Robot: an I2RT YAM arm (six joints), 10 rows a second.
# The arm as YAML. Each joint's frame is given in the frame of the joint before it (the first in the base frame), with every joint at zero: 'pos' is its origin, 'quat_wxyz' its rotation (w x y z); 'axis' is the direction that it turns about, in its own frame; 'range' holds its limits. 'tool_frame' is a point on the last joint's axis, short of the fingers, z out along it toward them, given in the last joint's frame.
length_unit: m
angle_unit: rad
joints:
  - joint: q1
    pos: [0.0, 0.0, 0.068]
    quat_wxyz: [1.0, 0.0, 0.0, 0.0]
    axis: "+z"
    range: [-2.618, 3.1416]
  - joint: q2
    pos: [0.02, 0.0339, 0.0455]
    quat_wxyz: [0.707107, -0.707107, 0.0, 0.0]
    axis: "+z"
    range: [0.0, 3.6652]
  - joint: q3
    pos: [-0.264, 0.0, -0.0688]
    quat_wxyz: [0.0, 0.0, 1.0, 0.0]
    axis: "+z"
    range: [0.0, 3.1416]
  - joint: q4
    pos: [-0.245, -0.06, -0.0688]
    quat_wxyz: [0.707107, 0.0, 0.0, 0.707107]
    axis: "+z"
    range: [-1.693, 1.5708]
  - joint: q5
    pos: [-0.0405, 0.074, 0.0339]
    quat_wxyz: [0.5, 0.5, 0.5, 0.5]
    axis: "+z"
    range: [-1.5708, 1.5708]
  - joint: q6
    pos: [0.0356, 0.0, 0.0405]
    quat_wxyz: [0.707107, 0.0, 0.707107, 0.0]
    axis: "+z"
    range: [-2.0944, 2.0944]
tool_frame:
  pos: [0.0, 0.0, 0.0]
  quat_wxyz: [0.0, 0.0, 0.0, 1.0]
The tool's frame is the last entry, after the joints.
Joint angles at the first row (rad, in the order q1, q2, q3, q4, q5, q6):
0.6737 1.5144 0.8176 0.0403 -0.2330 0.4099
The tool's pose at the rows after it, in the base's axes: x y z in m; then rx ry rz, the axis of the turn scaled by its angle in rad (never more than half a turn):
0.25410 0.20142 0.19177 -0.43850 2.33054 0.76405
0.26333 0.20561 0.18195 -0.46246 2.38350 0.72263
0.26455 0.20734 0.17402 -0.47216 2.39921 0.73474
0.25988 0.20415 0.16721 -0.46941 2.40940 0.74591
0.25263 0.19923 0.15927 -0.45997 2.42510 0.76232
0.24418 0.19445 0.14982 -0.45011 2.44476 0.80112
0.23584 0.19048 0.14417 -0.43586 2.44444 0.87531
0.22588 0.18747 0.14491 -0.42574 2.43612 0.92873
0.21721 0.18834 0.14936 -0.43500 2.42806 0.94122
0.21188 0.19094 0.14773 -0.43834 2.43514 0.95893
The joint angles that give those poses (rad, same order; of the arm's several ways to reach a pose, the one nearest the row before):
0.6468 1.5583 0.8408 0.0206 -0.2150 0.3756
0.6405 1.6215 0.8838 -0.0209 -0.2124 0.3488
0.6408 1.6473 0.8803 -0.0059 -0.2278 0.3486
0.6405 1.6427 0.8459 0.0174 -0.2374 0.3552
0.6404 1.6309 0.7985 0.0440 -0.2496 0.3689
0.6412 1.6219 0.7452 0.0800 -0.2779 0.3910
0.6420 1.6058 0.6915 0.1348 -0.3243 0.4255
0.6512 1.5678 0.6468 0.1636 -0.3492 0.4569
0.6726 1.5300 0.6279 0.1571 -0.3432 0.4697
0.6912 1.5261 0.6156 0.1665 -0.3450 0.4876

